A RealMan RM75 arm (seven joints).
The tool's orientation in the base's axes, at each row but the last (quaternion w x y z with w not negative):
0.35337 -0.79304 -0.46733 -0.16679
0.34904 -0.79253 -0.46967 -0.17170
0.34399 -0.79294 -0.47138 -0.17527
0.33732 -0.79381 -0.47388 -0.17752
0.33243 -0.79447 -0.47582 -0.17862
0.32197 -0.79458 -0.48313 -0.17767
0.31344 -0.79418 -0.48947 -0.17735
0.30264 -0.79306 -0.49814 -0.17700
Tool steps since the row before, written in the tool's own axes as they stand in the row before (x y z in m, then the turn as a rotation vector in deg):
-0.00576 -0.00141 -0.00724 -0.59 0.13 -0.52
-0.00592 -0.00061 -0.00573 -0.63 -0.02 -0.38
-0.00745 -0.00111 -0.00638 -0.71 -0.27 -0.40
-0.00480 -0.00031 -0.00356 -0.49 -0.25 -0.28
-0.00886 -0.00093 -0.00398 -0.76 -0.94 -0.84
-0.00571 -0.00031 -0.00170 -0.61 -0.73 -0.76
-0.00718 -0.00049 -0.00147 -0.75 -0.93 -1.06
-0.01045 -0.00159 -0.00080 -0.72 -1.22 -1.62
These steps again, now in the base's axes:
-0.00366 -0.00833 0.00217 -0.15 -0.78 -0.04
-0.00317 -0.00760 0.00068 -0.31 -0.66 -0.11
-0.00435 -0.00885 0.00041 -0.57 -0.64 -0.04
-0.00248 -0.00544 -0.00025 -0.45 -0.43 0.00
-0.00497 -0.00812 -0.00214 -1.16 -0.76 0.48
-0.00291 -0.00479 -0.00204 -0.91 -0.68 0.44
-0.00369 -0.00561 -0.00298 -1.14 -0.91 0.65
-0.00602 -0.00715 -0.00500 -1.38 -1.16 1.17

